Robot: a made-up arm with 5 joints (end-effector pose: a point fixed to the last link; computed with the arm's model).
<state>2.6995 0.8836 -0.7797 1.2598 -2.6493</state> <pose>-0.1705 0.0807 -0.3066 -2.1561 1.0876 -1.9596</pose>
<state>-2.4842 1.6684 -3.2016 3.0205 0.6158</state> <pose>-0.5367 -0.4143 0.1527 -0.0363 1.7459 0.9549</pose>
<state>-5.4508 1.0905 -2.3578 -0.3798 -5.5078</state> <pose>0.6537 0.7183 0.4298 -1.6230 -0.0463 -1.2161</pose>
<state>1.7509 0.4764 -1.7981 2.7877 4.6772</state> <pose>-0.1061 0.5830 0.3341 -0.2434 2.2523 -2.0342</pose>
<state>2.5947 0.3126 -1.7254 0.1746 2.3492</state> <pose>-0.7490 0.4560 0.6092 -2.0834 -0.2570 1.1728</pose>
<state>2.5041 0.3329 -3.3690 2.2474 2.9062</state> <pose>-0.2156 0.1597 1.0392 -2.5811 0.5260 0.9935</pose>
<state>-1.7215 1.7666 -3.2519 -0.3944 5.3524</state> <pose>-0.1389 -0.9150 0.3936 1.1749 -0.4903 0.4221</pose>
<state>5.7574 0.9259 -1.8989 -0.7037 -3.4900</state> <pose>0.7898 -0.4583 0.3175 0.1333 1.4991 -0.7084</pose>
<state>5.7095 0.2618 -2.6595 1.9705 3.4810</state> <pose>0.4817 -0.3113 0.9112 1.1976 2.4383 -0.0689</pose>
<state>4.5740 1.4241 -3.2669 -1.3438 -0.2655</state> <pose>-0.0893 -0.6413 0.6634 -0.0358 0.0315 1.1667</pose>
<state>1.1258 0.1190 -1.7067 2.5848 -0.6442</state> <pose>0.2428 0.5092 0.4796 1.6309 1.9930 -1.3616</pose>
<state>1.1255 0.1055 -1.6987 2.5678 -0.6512</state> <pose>0.2429 0.5090 0.4823 1.6378 2.0153 -1.3376</pose>
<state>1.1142 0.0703 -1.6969 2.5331 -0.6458</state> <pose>0.2479 0.5047 0.4994 1.6917 2.0464 -1.2579</pose>
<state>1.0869 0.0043 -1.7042 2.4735 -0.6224</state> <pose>0.2591 0.4930 0.5379 1.8112 2.0811 -1.0936</pose>
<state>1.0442 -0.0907 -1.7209 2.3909 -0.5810</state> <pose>0.2731 0.4698 0.5986 1.9880 2.0992 -0.8387</pose>
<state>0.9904 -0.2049 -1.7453 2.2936 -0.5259</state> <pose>0.2833 0.4321 0.6757 2.1930 2.0766 -0.5097</pose>
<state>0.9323 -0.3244 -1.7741 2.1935 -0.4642</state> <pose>0.2830 0.3813 0.7585 2.3869 2.0034 -0.1441</pose>
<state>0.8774 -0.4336 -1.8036 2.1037 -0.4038</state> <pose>0.2699 0.3248 0.8335 -2.4884 -1.8550 -0.2017</pose>
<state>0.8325 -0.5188 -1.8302 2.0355 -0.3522</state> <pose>0.2495 0.2742 0.8903 -2.5153 -1.6927 -0.4654</pose>
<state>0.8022 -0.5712 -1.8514 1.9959 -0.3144</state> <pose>0.2313 0.2392 0.9250 -2.5226 -1.5756 -0.6253</pose>
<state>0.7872 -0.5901 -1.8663 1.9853 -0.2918</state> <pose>0.2222 0.2230 0.9394 -2.5296 -1.5146 -0.6860</pose>
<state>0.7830 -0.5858 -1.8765 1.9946 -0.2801</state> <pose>0.2217 0.2206 0.9407 -2.5419 -1.4946 -0.6803</pose>
